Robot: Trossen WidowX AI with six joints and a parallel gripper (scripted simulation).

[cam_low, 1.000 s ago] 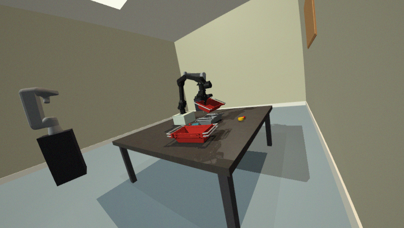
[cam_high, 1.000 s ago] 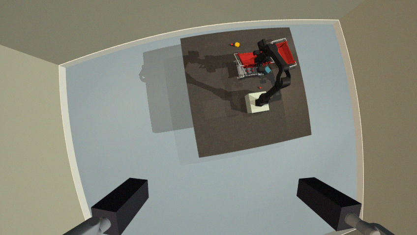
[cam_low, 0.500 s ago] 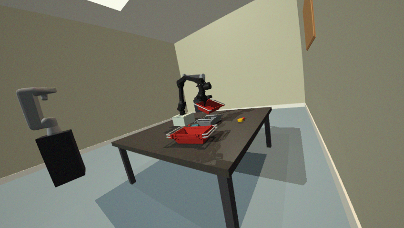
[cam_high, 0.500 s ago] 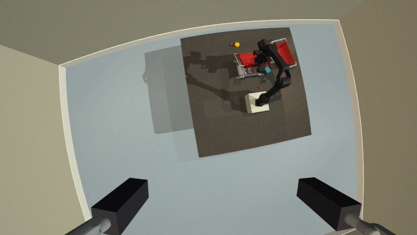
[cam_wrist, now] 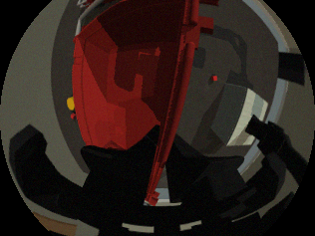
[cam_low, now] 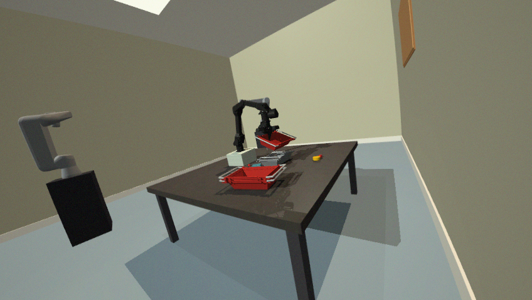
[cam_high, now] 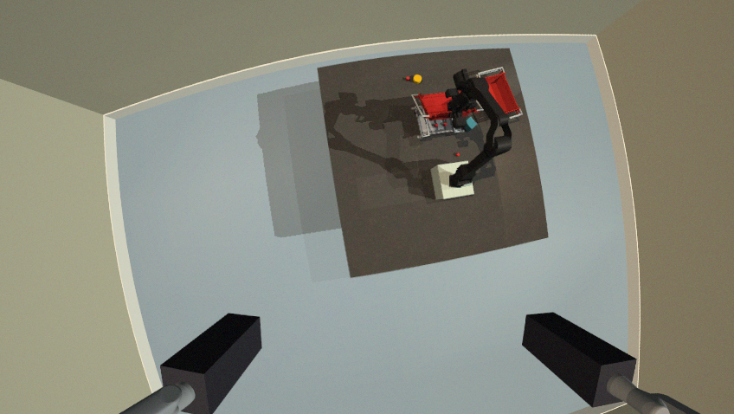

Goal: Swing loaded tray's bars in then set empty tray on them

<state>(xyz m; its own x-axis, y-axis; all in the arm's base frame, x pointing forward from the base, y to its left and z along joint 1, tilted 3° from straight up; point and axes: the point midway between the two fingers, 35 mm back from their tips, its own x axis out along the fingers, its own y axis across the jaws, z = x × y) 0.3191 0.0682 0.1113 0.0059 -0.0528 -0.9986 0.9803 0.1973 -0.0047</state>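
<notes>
Right now my gripper tip is 7 cm short of the red tray and 1 cm to the right of it. The rest, counted from my gripper tip: yellow piece: 32 cm ahead, 12 cm to the left, 17 cm below; teal cube: 4 cm ahead, 20 cm to the right, 16 cm below.
</notes>
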